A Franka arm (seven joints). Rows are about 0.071 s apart.
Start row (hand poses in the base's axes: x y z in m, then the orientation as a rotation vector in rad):
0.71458, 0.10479, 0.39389, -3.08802, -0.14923, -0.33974
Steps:
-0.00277, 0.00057, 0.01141, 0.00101, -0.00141, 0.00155
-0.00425, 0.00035, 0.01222, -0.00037, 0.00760, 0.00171
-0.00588, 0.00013, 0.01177, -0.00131, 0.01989, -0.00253
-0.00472, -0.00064, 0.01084, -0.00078, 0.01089, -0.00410
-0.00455, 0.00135, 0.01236, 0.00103, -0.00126, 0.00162
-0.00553, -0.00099, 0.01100, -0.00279, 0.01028, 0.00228
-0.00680, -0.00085, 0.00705, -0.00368, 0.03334, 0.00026
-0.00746, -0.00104, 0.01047, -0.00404, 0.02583, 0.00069
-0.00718, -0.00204, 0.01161, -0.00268, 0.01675, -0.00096
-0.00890, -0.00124, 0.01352, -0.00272, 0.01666, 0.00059
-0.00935, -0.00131, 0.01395, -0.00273, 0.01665, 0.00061
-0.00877, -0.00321, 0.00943, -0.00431, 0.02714, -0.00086
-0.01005, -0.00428, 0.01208, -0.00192, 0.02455, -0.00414
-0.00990, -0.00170, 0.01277, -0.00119, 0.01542, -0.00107
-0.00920, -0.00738, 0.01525, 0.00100, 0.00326, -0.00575
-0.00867, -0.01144, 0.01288, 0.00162, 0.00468, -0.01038
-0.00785, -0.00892, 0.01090, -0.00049, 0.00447, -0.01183
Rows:
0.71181, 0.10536, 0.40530, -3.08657, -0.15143, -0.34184
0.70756, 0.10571, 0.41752, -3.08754, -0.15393, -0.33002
0.70168, 0.10584, 0.42929, -3.09146, -0.14976, -0.29932
0.69696, 0.10520, 0.44013, -3.09399, -0.14329, -0.28258
0.69241, 0.10655, 0.45249, -3.09259, -0.14563, -0.28446
0.68688, 0.10556, 0.46349, -3.09594, -0.14939, -0.26847
0.68008, 0.10471, 0.47054, -3.10204, -0.14957, -0.21668
0.67262, 0.10367, 0.48101, -3.10728, -0.15062, -0.17643
0.66544, 0.10163, 0.49262, -3.11065, -0.14911, -0.15031
0.65654, 0.10039, 0.50614, -3.11365, -0.15001, -0.12425
0.64719, 0.09908, 0.52009, -3.11644, -0.15093, -0.09817
0.63842, 0.09587, 0.52952, -3.12058, -0.14951, -0.05561
0.62837, 0.09159, 0.54160, -3.12216, -0.14280, -0.01722
0.61847, 0.08989, 0.55437, -3.12277, -0.14096, 0.00692
0.60927, 0.08251, 0.56962, -3.12199, -0.13190, 0.01186
0.60060, 0.07107, 0.58250, -3.12075, -0.11558, 0.01891
0.59275, 0.06215, 0.59340, -3.12159, -0.09706, 0.02574

